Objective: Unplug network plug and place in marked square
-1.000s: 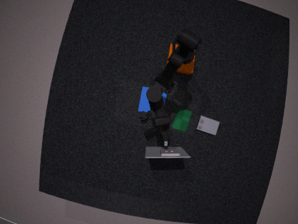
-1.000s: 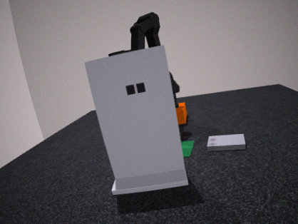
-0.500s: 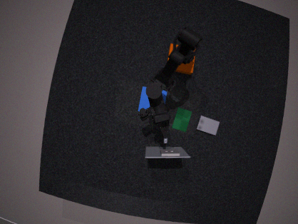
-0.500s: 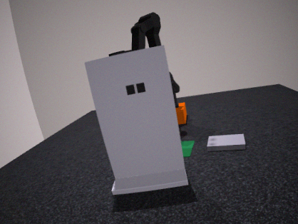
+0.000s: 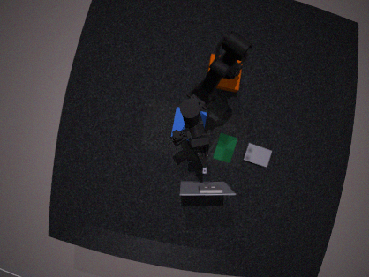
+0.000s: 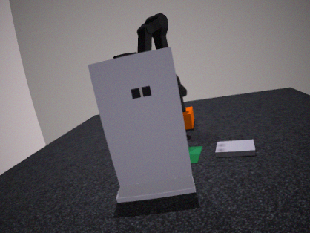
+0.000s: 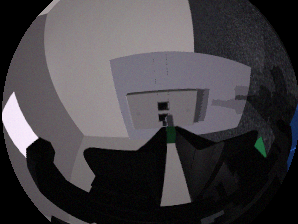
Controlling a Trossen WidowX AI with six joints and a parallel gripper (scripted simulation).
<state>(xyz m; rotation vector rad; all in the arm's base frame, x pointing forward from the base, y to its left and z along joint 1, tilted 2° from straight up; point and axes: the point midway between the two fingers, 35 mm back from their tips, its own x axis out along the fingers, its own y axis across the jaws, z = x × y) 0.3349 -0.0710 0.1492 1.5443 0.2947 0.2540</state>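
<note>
Right now my gripper tip is 8 cm short of the grey upright panel, 8 cm above it and 2 cm to the right of it. The rest, counted from my gripper tip: flat grey block 22 cm to the left, 21 cm below, 5 cm behind; then network plug 1 cm ahead.
</note>
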